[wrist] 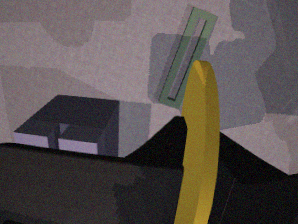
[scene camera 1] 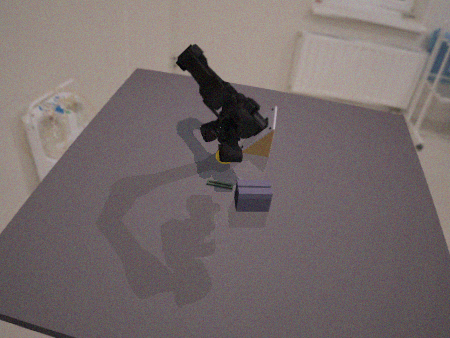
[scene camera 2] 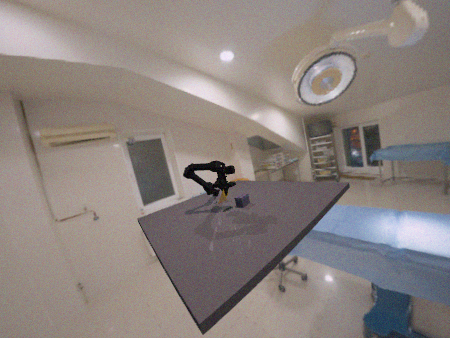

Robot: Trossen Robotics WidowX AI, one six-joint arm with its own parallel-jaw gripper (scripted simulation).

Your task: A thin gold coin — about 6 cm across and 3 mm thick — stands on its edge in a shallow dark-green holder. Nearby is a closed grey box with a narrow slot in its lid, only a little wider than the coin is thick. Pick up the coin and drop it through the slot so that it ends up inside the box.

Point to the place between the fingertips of my gripper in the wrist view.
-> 185,127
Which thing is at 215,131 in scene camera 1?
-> My gripper.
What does my gripper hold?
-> A gold coin.
